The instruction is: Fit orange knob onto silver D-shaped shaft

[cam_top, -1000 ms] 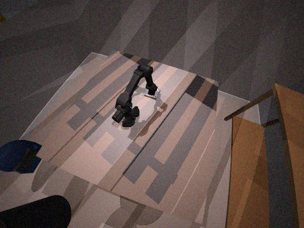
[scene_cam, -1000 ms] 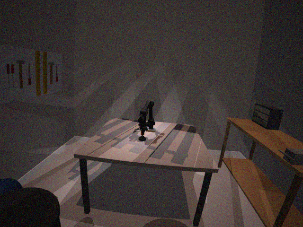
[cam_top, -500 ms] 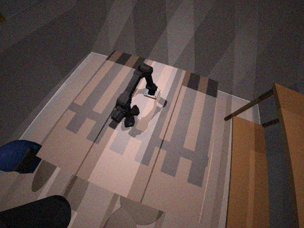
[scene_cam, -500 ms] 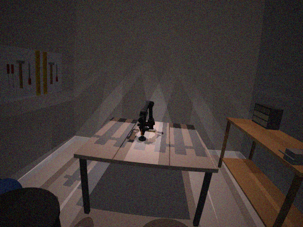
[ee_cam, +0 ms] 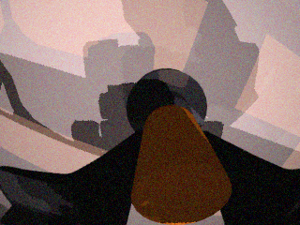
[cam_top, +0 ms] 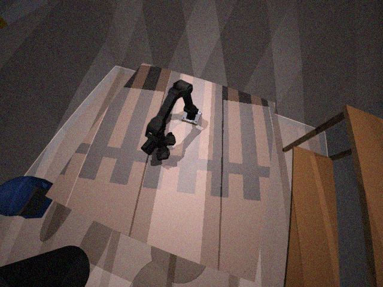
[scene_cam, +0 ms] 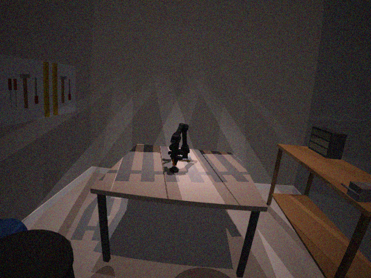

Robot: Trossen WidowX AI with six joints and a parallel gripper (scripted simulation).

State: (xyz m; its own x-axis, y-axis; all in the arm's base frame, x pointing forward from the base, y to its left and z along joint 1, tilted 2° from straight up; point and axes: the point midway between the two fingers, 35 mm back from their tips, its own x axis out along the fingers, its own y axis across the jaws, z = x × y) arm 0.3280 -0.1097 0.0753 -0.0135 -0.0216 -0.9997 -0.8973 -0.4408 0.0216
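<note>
Now: gripper tip 3 cm below the orange knob. From my gripper tip the other things lie so: round dark pedestal 4 cm below.
</note>
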